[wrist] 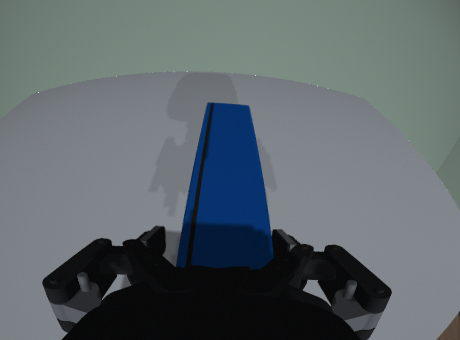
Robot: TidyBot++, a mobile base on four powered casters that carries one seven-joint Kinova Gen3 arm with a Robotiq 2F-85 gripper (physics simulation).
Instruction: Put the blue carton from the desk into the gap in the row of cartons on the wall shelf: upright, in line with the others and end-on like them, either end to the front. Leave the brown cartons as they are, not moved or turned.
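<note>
The blue carton (231, 170) lies lengthwise on the desk, its long axis running away from the gripper, with a thin black line along its left edge. My gripper (217, 240) is open above the near part of the carton, one finger on each side. The right fingertip looks very close to the carton's right side; a wider space shows at the left. Whether the right finger touches it I cannot tell. The gripper's body hides the carton's near end. The wall shelf and the brown cartons do not show in this view.
The grey desk (90, 160) extends around the carton, with its far edge near the green wall (230, 35). The gripper's shadow falls on the desk and across the near part of the carton. A bit of brown floor (451, 330) shows at the lower right.
</note>
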